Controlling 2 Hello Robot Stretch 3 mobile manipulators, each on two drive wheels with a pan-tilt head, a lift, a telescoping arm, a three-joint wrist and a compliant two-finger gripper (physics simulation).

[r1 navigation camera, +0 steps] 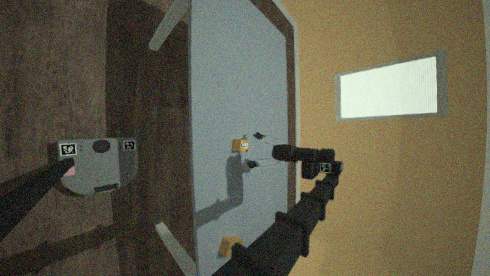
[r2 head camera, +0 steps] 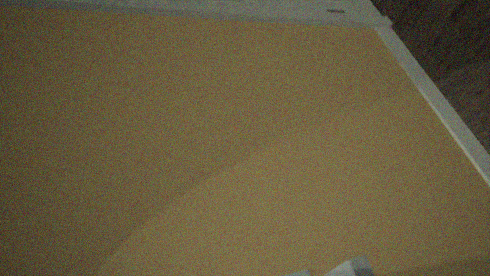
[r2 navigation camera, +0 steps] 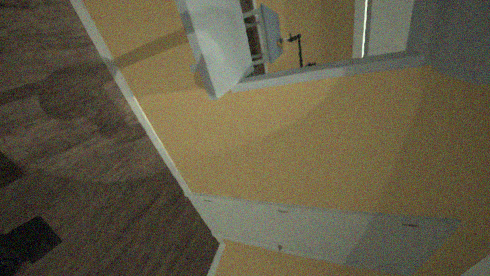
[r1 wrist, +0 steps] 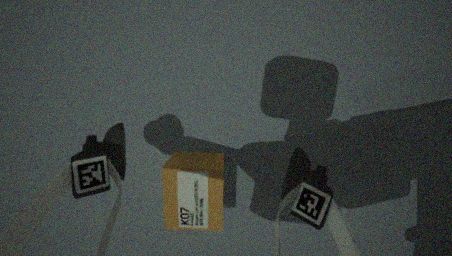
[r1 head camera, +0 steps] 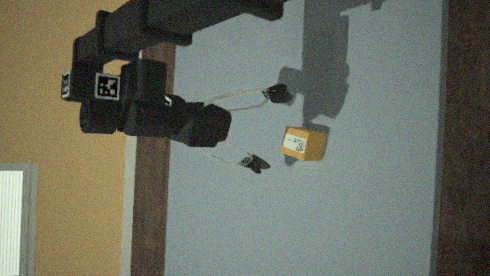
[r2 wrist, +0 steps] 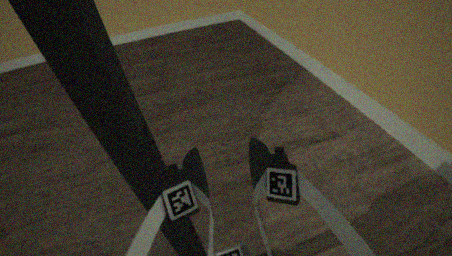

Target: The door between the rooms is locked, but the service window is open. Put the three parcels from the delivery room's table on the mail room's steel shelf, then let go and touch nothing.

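Observation:
An orange parcel labelled K07 rests on the blue-grey table. A second orange parcel stands on this table, partly behind r1's arm in the r1 navigation view. A third parcel does not show. The r1 gripper is open and empty above the table; K07 appears between its fingers in the wrist view, lower than the tips and apart from them. The r2 gripper is open and empty above the wooden floor. I cannot identify the steel shelf for certain.
The r1 base stands beside the table. In the r2 navigation view, a pale ledge juts out below the service window frame, with the table beyond. A pale door is farther along the wall. A dark post crosses r2's wrist view.

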